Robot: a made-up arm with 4 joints.
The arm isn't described. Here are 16 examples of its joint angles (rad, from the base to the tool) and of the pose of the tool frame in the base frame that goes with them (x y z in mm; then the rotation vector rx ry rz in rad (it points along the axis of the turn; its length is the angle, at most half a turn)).
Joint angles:
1: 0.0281 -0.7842 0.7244 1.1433
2: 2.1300 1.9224 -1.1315 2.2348
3: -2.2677 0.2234 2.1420 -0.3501
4: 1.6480 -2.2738 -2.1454 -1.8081
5: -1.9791 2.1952 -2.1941 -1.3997
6: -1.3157 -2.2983 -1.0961 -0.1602
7: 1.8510 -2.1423 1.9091 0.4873
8: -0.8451 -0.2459 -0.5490 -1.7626
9: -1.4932 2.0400 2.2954 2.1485
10: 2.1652 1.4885 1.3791 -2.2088
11: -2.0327 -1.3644 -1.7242 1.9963
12: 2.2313 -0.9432 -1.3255 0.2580
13: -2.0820 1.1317 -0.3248 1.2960
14: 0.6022 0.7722 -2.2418 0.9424
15: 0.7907 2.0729 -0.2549 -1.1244
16: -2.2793 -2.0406 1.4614 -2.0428
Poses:
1: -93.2 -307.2 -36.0 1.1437 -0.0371 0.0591
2: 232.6 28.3 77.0 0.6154 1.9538 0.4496
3: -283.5 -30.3 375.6 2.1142 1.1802 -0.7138
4: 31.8 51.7 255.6 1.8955 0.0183 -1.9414
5: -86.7 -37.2 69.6 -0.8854 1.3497 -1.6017
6: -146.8 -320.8 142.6 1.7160 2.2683 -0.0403
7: 285.6 50.4 -75.7 0.5529 0.2915 1.8570
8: 0.1 -57.2 6.2 -1.8859 0.1689 -1.2901
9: -178.2 -589.4 113.9 0.2127 -1.3971 0.7868
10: -160.5 287.5 423.9 0.9838 -0.2209 -1.0244
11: -324.3 -108.6 391.2 -0.9913 -0.6717 0.9501
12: 78.7 338.6 71.7 2.4866 -1.0358 1.2798
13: -223.2 214.7 201.4 1.5679 -0.9136 -2.1427
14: 425.0 -79.0 55.4 1.1852 -1.1182 1.1564
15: 226.1 94.4 332.0 -1.4717 1.2888 1.5479
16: -51.3 -16.0 -155.2 1.4872 -2.1206 1.7347
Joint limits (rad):
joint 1: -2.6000..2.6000
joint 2: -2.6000..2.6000
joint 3: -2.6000..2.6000
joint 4: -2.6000..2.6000
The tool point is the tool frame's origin. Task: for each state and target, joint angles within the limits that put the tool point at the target. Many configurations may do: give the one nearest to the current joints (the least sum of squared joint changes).
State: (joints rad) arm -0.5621 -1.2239 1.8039 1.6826
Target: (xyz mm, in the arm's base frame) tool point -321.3 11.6 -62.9
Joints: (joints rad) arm -0.8166 -1.2146 1.6844 2.1255
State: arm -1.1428 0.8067 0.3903 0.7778
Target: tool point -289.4 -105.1 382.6
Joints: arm -1.1101 0.7683 0.6764 1.0218
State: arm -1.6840 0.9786 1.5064 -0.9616
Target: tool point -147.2 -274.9 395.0
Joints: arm -1.3405 0.8712 1.3088 -0.2901
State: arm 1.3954 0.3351 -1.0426 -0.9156
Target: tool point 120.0 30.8 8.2
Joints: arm 1.2673 -0.5939 -0.7462 -1.0341
